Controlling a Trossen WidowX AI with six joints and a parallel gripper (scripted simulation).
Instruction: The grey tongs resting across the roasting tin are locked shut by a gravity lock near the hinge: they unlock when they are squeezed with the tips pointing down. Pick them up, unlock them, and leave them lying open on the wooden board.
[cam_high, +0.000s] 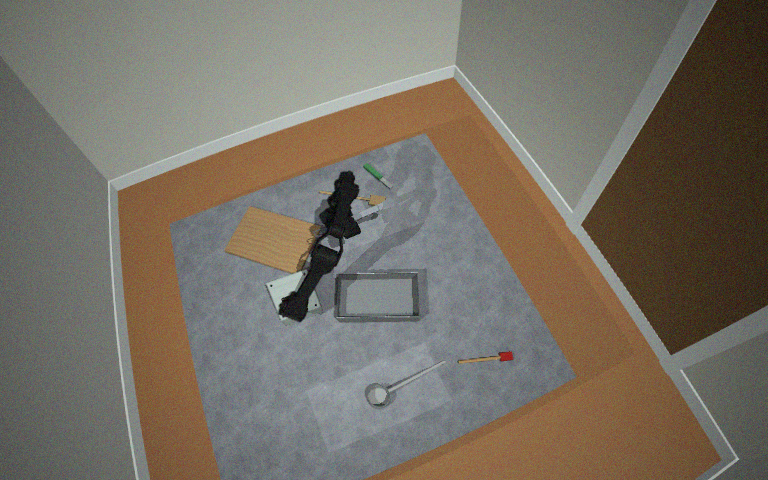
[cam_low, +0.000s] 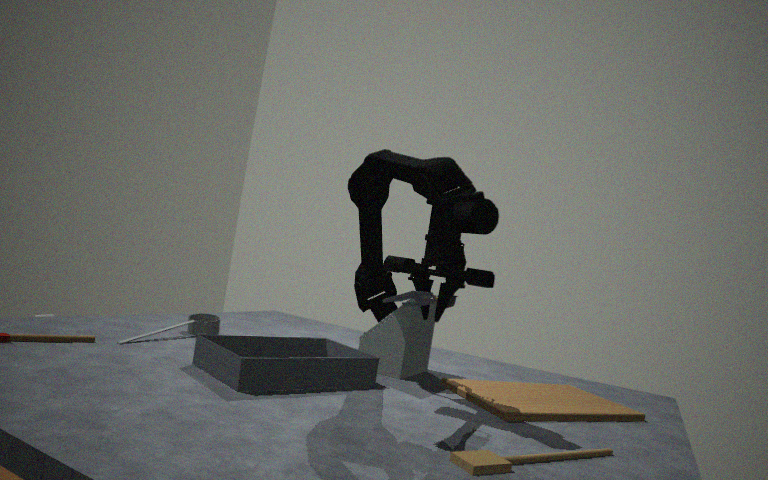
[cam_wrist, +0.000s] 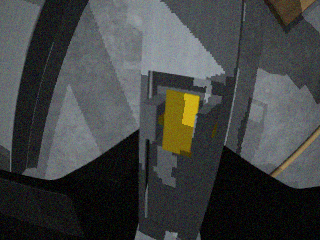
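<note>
The wooden board is 300 mm behind my gripper tip, 160 mm to the left of it and 150 mm below it. The rest, counted from my gripper tip: yellow lock piece: 40 mm above, 30 mm behind; then red-headed spatula: 630 mm to the right, 340 mm ahead, 150 mm below; then roasting tin: 260 mm to the right, 130 mm below, 30 mm ahead.
</note>
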